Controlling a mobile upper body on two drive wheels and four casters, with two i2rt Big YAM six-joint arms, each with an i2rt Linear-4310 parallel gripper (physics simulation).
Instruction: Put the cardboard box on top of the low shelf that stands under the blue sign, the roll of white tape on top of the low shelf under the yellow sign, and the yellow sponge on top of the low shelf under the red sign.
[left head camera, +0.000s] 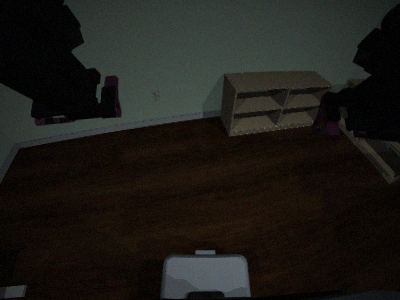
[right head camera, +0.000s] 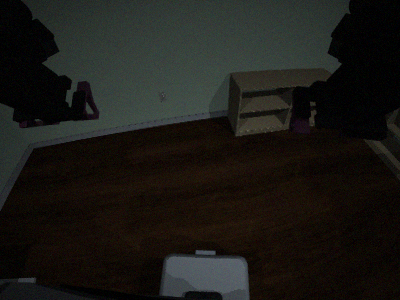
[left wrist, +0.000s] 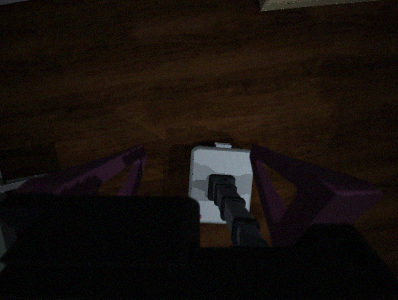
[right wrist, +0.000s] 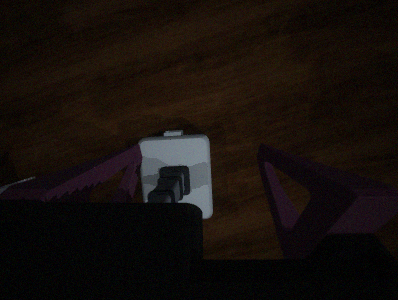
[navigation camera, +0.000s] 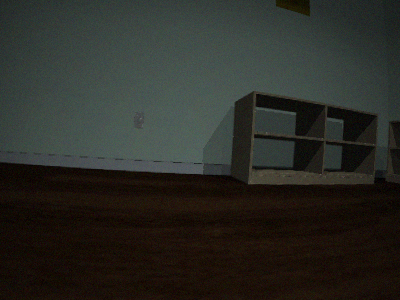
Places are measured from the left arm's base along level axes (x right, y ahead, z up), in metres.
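Pixels of known places: left gripper, fingertip midpoint: (left head camera: 96, 116) (right head camera: 78, 118) (left wrist: 198, 149); right gripper, fingertip midpoint: (left head camera: 334, 131) (right head camera: 315, 130) (right wrist: 199, 150).
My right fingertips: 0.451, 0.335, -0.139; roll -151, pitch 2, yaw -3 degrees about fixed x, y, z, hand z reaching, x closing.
Note:
Behind a point stands the place of what it marks, as x, y, z.
A low pale wooden shelf (left head camera: 272, 80) @[0.951, 1.863, -0.800] (right head camera: 275, 78) @[0.914, 1.869, -0.800] (navigation camera: 242, 140) @[0.488, 1.772, -1.123] stands against the wall, right of the picture's middle in both head views and the navigation view. Its visible top is bare. Part of a yellow sign (navigation camera: 292, 6) @[1.018, 2.141, 0.290] shows on the wall above it. My left gripper (left head camera: 78, 119) (right head camera: 60, 121) (left wrist: 198, 149) @[-0.005, 0.357, -0.123] is open and empty, high above the floor. My right gripper (right wrist: 199, 150) @[0.451, 0.335, -0.139] is open and empty, and partly covers the shelf in the head views. The cardboard box, white tape, yellow sponge, blue sign and red sign do not show.
A second low shelf (left head camera: 370, 150) @[2.275, 1.349, -1.331] (right head camera: 385, 150) @[2.293, 1.349, -1.331] (navigation camera: 391, 150) @[2.118, 2.093, -1.095] shows partly at the far right. My white base (left head camera: 206, 274) @[0.229, 0.200, -1.150] (right head camera: 205, 272) @[0.230, 0.213, -1.150] (left wrist: 220, 162) @[0.204, 0.204, -1.150] (right wrist: 195, 150) @[0.384, 0.212, -1.150] is below. Baseboard (left head camera: 125, 126) @[-0.731, 1.753, -1.357] (navigation camera: 100, 162) @[-0.571, 1.788, -1.358] runs along the wall. The room is dim.

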